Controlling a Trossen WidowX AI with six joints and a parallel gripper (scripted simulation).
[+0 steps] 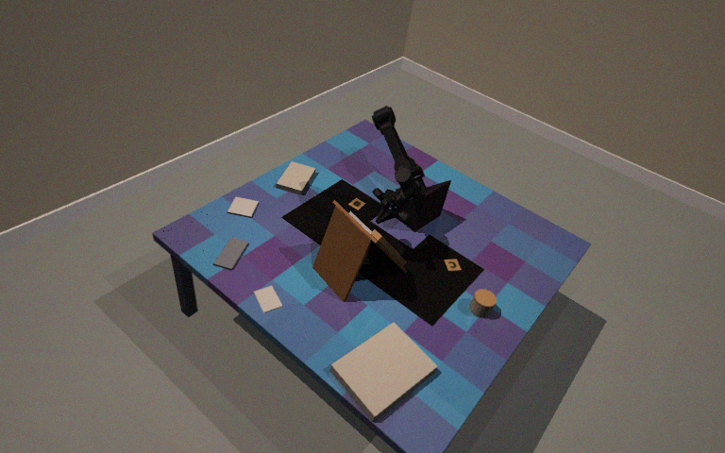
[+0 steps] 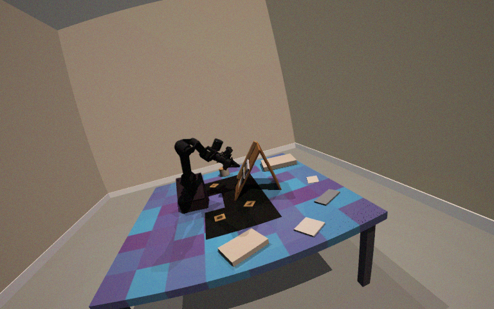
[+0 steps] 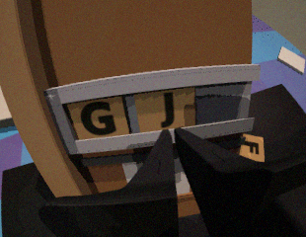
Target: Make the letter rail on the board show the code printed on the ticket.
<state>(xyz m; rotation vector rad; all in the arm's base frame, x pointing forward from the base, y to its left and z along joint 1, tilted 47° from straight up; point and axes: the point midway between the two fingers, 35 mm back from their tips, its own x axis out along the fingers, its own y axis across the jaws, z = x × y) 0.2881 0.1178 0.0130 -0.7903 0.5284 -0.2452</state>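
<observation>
Now: gripper tip 4 cm short of the tan letter tile, 6 cm to the right of it and 3 cm above it. From my gripper tip the other things lie so: large cream slab: 30 cm ahead, 41 cm to the left, 17 cm below; ticket: 1 cm behind, 1 cm to the left, 10 cm below; black mat: 12 cm behind, 4 cm to the right, 18 cm below.
</observation>
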